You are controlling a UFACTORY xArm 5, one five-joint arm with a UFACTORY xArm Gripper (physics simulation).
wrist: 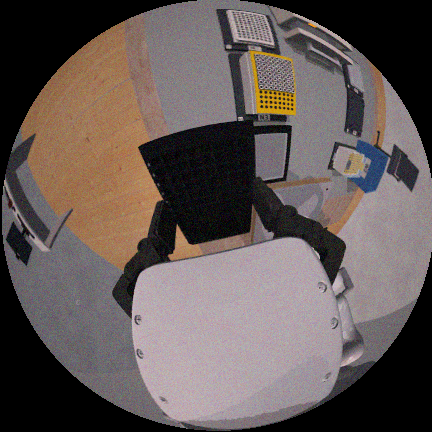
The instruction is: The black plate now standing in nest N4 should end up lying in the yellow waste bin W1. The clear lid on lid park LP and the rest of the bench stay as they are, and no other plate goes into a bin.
Note:
I see my gripper [210, 199] and a black plate [204, 174].

